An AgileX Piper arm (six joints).
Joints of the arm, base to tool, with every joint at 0 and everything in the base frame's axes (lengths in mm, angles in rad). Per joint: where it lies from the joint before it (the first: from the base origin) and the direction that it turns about. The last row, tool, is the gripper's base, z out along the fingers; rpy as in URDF.
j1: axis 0 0 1 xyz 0 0 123
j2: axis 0 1 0 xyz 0 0 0
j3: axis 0 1 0 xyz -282.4 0 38.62
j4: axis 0.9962 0 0.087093 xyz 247.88 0 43.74
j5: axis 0 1 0 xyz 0 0 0
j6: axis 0.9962 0 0.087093 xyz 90.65 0 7.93
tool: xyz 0 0 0 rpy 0 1.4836 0
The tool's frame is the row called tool.
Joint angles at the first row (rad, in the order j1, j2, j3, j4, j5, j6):
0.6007 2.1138 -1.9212 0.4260 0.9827 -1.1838
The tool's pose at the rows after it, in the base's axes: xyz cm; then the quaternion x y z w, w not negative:
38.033 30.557 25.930 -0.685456 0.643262 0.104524 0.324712
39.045 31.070 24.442 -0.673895 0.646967 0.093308 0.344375
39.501 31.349 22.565 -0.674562 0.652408 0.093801 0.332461
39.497 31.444 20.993 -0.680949 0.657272 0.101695 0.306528
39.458 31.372 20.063 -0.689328 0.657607 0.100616 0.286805
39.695 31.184 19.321 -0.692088 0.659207 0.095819 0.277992
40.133 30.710 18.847 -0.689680 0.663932 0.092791 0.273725
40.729 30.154 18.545 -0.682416 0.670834 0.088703 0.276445
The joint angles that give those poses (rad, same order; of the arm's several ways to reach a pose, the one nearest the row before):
0.6184 2.1396 -1.9211 0.4275 0.8563 -1.2014
0.6191 2.1779 -1.9211 0.4303 0.7712 -1.2058
0.6191 2.2167 -1.9212 0.4303 0.7577 -1.2079
0.6191 2.2453 -1.9211 0.4303 0.7869 -1.2079
0.6191 2.2609 -1.9211 0.4134 0.8116 -1.2079
0.6149 2.2748 -1.9212 0.3991 0.8141 -1.2079
0.6029 2.2839 -1.9211 0.3938 0.8141 -1.2080
0.5880 2.2907 -1.9212 0.3919 0.8014 -1.2045

